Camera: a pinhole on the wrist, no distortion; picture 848 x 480 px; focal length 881.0 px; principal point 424.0 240.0 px. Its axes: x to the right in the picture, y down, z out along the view. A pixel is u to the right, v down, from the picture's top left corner.
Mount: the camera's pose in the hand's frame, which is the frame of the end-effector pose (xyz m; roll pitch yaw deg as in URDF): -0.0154 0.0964 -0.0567 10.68 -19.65 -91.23
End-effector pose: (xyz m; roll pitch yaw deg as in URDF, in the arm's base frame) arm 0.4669 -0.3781 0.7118 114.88 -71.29 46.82
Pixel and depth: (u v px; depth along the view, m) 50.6 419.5 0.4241
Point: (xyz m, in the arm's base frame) 0.6221 -0.8504 0.7900
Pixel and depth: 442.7 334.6 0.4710
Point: 0.7523 -0.7444 0.6836
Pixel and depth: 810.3 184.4 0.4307
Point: 0.7970 -0.5953 0.5594
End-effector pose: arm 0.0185 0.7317 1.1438 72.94 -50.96 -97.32
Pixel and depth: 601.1 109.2 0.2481
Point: -0.0917 0.9474 1.1812
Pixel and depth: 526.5 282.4 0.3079
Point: -0.1361 0.9676 1.2450
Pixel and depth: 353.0 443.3 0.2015
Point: -0.0330 0.9076 1.2732
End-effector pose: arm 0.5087 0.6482 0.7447 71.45 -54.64 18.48
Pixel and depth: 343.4 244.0 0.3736
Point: 0.2686 0.3753 0.8700
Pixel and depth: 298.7 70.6 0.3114
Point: 0.2492 0.4358 0.8091
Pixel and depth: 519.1 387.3 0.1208
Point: 0.3981 0.5903 0.8109
